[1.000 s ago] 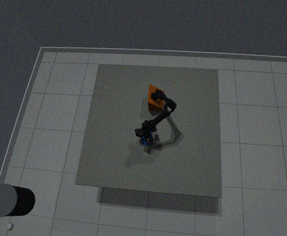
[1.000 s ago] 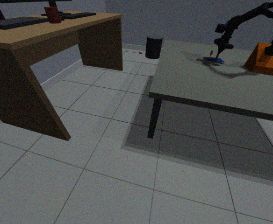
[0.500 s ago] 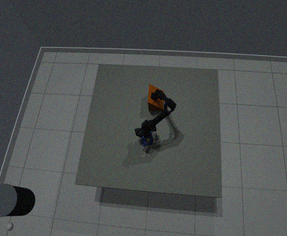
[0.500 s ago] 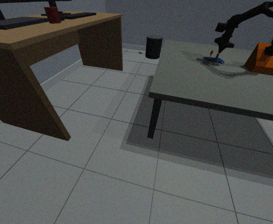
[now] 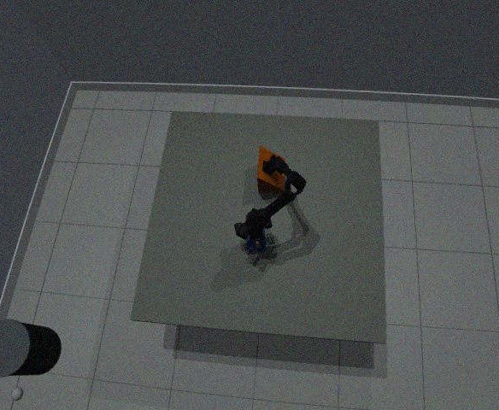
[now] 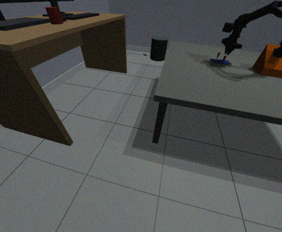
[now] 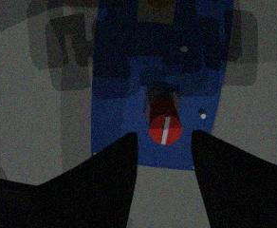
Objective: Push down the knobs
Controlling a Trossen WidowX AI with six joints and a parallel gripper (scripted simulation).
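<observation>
Right now my gripper tip is 30 mm above the red knob. Round my gripper tip: yellow knob (70 mm ahead, 20 mm to the left).
</observation>
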